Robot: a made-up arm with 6 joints.
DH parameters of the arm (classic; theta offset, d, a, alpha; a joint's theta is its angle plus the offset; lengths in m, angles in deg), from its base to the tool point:
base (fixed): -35.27 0 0.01 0
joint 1: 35.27 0.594 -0.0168 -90
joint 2: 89.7 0 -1.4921 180
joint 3: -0.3 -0.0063 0.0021 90
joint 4: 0 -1.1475 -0.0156 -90
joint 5: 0 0.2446 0.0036 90
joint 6: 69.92 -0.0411 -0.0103 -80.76
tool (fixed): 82.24 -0.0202 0 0
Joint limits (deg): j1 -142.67..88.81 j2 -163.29..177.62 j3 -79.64..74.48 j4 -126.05..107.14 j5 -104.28..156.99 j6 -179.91..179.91
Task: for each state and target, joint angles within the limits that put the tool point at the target. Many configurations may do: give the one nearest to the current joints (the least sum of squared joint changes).
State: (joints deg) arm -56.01 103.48 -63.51 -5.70 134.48 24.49
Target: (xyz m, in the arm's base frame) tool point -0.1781 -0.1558 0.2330
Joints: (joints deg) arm -71.81 144.42 -79.06 -35.06 121.52 21.73
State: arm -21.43 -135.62 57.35 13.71 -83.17 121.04
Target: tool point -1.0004 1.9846 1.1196
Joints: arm -69.86 -102.85 27.91 6.87 -83.55 120.57
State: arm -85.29 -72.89 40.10 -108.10 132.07 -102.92
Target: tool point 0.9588 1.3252 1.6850
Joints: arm -123.37 -90.91 17.35 -112.50 133.42 -103.71
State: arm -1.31 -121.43 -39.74 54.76 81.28 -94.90
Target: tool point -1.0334 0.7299 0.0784
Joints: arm -37.54 -159.83 -41.03 61.14 82.44 -94.98
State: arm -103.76 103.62 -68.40 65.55 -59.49 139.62
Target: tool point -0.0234 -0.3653 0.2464
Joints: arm -50.85 103.76 -79.64 20.00 -53.09 144.08
